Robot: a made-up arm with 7 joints.
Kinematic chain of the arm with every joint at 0, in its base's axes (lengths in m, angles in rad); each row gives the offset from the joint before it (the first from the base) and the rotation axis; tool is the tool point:
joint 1: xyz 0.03 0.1 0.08 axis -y
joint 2: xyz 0 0.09 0.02 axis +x
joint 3: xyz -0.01 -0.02 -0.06 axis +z
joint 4: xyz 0 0.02 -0.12 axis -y
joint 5: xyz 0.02 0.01 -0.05 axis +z
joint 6: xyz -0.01 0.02 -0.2 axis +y
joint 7: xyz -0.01 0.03 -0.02 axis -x
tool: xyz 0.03 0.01 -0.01
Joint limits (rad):
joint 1: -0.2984..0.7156
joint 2: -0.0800..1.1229
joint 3: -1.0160..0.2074
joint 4: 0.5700..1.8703
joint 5: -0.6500..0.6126
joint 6: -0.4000..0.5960
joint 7: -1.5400..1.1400
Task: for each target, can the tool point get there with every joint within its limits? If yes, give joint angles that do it. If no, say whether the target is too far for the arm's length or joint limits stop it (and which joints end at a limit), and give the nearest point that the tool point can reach.
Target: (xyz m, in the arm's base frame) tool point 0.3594 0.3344 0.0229
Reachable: yes | joints 0.4619 0.3862 -0.0291 1.2393 0.1195 0.1665 0.8106
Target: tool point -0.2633 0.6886 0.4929
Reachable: no: too far | nearest point 0.1776 0.4752 0.2379 | short by 0.552 m
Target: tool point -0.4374 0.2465 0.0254
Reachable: no: joint limits stop it (at a limit: joint 1, joint 3, joint 4, joint 5, joint 6, joint 7) | nearest point 0.0179 0.2954 -0.3044 | short by 0.564 m
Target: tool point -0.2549 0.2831 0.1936
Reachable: no: joint limits stop it (at a limit: joint 1, joint 2, joint 3, joint 4, joint 6) | nearest point 0.1151 0.2826 0.2768 | short by 0.379 m
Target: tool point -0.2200 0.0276 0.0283
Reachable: no: joint limits stop it (at a limit: joint 1, joint 3, joint 4, joint 5, joint 6, joint 7) | nearest point 0.1520 0.0390 -0.0757 | short by 0.386 m
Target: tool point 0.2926 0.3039 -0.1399
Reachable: yes | joints 0.0349 0.4997 -0.3510 1.1973 0.4029 0.0385 -1.1910
